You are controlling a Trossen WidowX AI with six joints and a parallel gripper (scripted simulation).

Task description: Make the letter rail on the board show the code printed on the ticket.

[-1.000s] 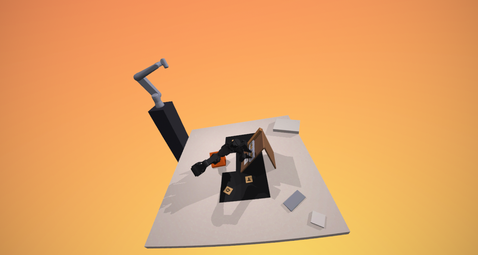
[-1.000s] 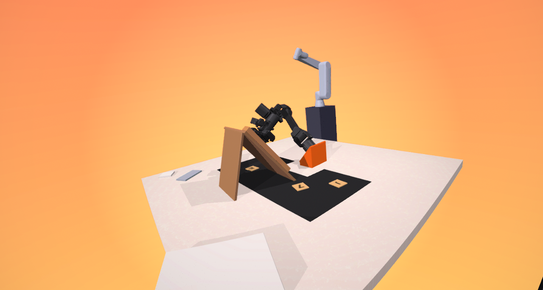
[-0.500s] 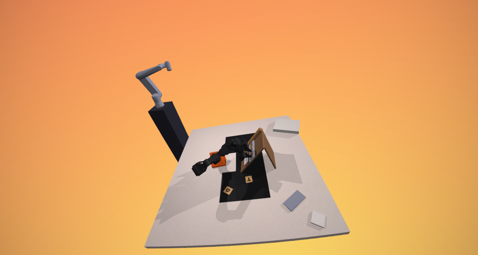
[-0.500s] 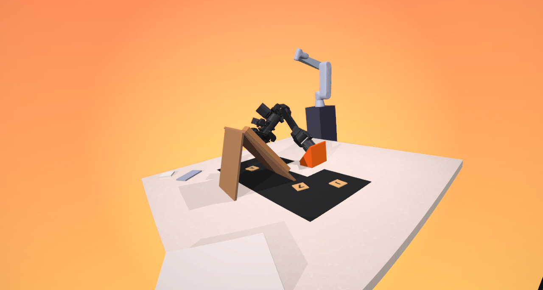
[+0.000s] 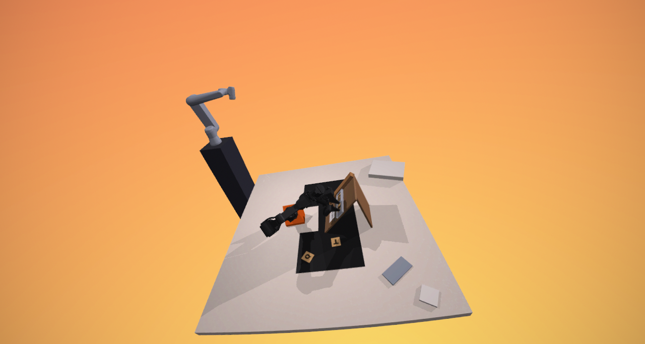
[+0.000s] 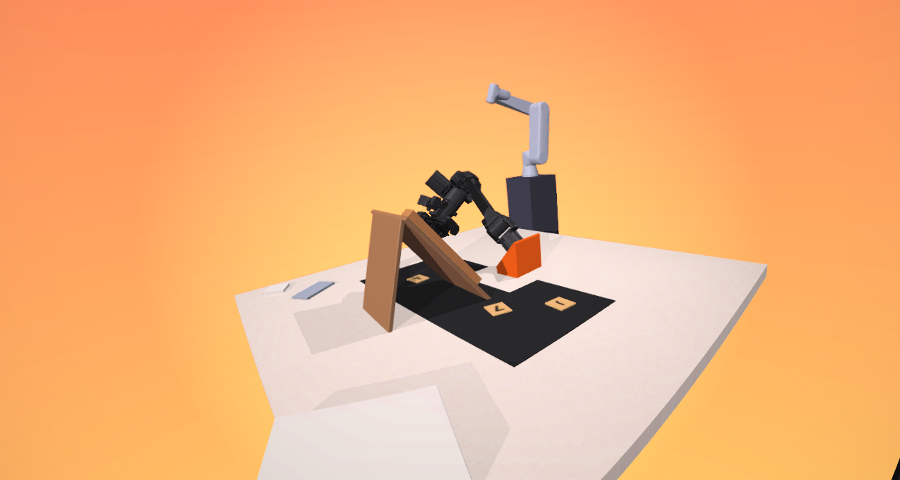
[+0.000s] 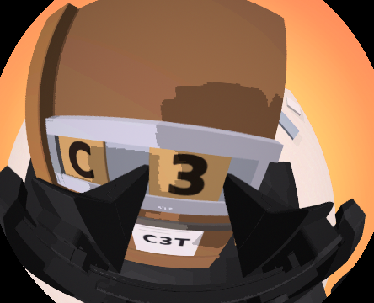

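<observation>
The white ticket lies 8 cm below my gripper tip, 6 cm behind it and 1 cm to the left of it. Also, from my gripper tip: black mat: 16 cm below, 14 cm behind, 6 cm to the left; then grey slab: 32 cm to the right, 29 cm ahead, 16 cm below; then white square: 44 cm to the right, 41 cm ahead, 16 cm below.
</observation>
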